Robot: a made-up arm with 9 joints. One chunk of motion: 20 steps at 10 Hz.
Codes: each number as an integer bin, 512 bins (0 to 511) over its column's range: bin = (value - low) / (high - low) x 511, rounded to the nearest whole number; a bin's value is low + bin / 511 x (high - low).
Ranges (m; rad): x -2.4..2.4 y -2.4..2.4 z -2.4..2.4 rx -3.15..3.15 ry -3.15..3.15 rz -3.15..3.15
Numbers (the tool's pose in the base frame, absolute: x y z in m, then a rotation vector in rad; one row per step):
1: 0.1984 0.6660 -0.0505 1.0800 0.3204 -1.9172
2: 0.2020 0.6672 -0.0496 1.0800 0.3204 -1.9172
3: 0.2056 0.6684 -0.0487 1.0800 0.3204 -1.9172
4: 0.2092 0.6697 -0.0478 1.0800 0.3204 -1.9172
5: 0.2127 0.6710 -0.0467 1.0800 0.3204 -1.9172
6: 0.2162 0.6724 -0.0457 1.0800 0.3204 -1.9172
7: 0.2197 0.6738 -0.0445 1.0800 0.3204 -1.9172
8: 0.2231 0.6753 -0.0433 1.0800 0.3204 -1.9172
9: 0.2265 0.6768 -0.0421 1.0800 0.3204 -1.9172
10: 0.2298 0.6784 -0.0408 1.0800 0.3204 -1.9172
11: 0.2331 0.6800 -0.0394 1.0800 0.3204 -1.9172
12: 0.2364 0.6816 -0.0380 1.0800 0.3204 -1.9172
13: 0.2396 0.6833 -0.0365 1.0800 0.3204 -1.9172
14: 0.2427 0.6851 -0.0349 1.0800 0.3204 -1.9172
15: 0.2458 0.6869 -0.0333 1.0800 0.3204 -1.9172
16: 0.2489 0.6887 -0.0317 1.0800 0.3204 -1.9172
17: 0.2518 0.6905 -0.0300 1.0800 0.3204 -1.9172
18: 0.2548 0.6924 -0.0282 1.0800 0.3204 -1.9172
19: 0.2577 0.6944 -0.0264 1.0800 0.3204 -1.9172
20: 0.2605 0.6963 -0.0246 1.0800 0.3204 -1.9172
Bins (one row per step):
1: 277 326 250 343 281 100
2: 277 327 250 343 281 100
3: 277 327 250 343 281 100
4: 278 327 250 343 281 100
5: 278 327 251 343 281 100
6: 279 327 251 343 281 100
7: 279 327 251 343 281 100
8: 279 327 251 343 281 100
9: 280 328 251 343 281 100
10: 280 328 251 343 281 100
11: 280 328 251 343 281 100
12: 281 328 251 343 281 100
13: 281 328 252 343 281 100
14: 281 328 252 343 281 100
15: 282 329 252 343 281 100
16: 282 329 252 343 281 100
17: 282 329 252 343 281 100
18: 283 329 252 343 281 100
19: 283 329 253 343 281 100
20: 283 330 253 343 281 100

